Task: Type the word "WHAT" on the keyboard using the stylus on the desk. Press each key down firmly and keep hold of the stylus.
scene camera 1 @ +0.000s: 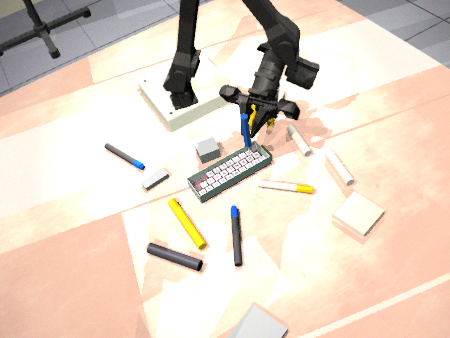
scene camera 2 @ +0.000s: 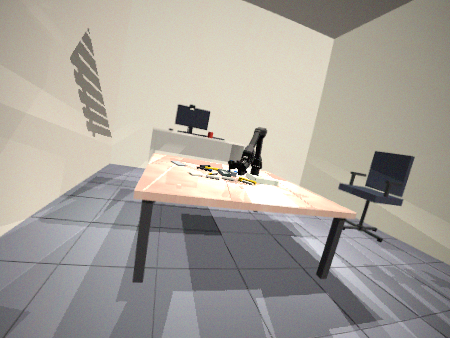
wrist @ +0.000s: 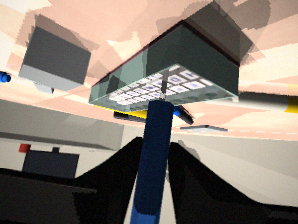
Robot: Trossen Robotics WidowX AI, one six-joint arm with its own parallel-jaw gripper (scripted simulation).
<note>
In view: my gripper (scene camera 1: 246,136) and a white pad (scene camera 1: 358,213).
My gripper also shows in the wrist view (wrist: 155,145). The wrist view misses the white pad: it is out of frame.
</note>
